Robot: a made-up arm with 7 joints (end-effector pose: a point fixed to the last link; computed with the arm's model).
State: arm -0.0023 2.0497 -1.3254 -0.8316 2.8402 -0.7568 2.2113
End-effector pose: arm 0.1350 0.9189 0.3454 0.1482 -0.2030 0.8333 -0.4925
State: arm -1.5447 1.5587 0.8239 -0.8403 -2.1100 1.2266 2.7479
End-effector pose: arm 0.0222 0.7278 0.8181 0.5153 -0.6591 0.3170 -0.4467
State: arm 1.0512 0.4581 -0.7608 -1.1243 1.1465 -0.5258 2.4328
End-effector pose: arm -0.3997 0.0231 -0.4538 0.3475 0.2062 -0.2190 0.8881
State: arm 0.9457 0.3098 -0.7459 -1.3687 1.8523 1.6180 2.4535
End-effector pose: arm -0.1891 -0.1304 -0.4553 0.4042 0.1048 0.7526 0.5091
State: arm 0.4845 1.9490 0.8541 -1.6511 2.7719 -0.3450 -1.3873
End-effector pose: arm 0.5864 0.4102 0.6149 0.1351 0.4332 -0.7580 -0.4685
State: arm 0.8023 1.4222 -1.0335 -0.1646 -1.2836 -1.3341 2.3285
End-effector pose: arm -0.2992 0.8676 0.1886 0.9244 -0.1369 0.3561 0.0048
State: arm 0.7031 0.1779 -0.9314 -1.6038 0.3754 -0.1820 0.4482
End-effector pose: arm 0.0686 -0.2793 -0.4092 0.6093 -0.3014 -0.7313 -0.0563
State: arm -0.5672 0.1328 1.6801 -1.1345 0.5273 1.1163 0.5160
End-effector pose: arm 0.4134 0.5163 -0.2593 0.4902 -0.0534 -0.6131 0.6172
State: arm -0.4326 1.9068 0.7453 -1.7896 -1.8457 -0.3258 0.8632
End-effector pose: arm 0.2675 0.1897 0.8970 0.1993 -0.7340 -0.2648 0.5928
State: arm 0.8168 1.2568 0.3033 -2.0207 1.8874 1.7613 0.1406
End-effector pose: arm 0.3390 0.4657 -0.0443 0.8510 -0.4624 -0.1668 -0.1849
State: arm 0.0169 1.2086 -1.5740 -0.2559 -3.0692 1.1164 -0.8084
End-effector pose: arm 0.0009 0.8326 -0.1605 0.9282 -0.0750 -0.3644 -0.0037
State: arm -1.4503 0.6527 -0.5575 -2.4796 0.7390 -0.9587 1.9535
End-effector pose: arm 0.1622 -0.2757 0.5520 0.2865 0.9258 0.1367 0.2054
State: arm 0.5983 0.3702 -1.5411 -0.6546 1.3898 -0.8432 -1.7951
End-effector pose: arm -0.3902 0.0282 -0.5000 0.2731 -0.1751 -0.2704 -0.9065
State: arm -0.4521 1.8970 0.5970 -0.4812 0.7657 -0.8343 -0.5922
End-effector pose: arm 0.1237 0.7965 0.7678 0.0858 -0.9220 0.2275 0.3014
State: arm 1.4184 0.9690 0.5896 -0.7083 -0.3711 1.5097 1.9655
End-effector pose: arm -0.5008 0.7320 0.1519 0.3151 0.8932 0.3208 0.0018
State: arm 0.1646 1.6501 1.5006 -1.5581 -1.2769 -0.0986 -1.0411
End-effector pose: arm 0.1727 0.4492 0.8550 0.1035 0.5925 0.7378 -0.3065
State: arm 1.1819 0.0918 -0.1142 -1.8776 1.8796 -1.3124 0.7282
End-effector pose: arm -0.0442 0.1131 -0.4019 0.0725 0.5697 -0.5631 0.5942
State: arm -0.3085 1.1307 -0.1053 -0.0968 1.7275 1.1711 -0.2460
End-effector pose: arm 0.2420 0.8228 -0.0994 0.8563 -0.0042 -0.4947 0.1485
